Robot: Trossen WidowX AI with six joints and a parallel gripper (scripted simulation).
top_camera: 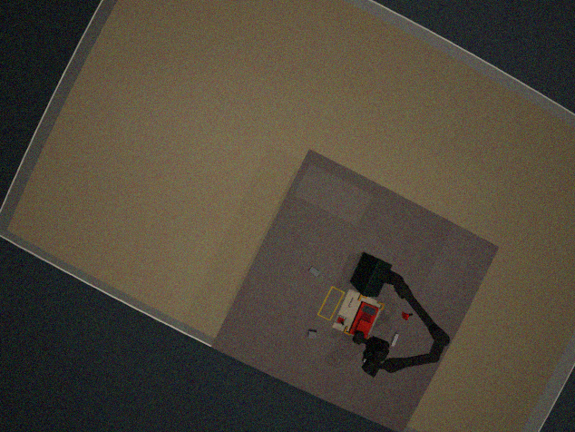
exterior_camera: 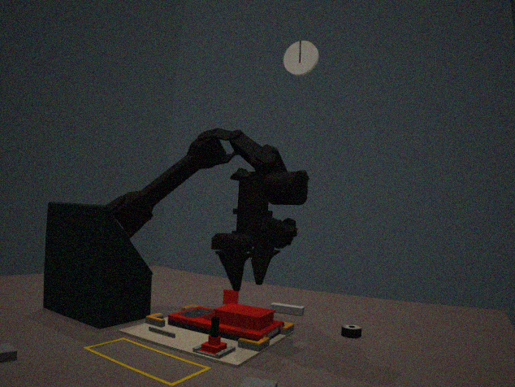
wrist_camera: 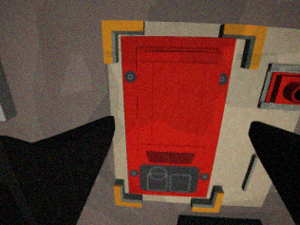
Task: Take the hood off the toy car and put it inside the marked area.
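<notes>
My gripper tip is 5 cm above the red hood. Round my gripper tip: black ring 17 cm ahead, 12 cm to the left, 8 cm below.
</notes>
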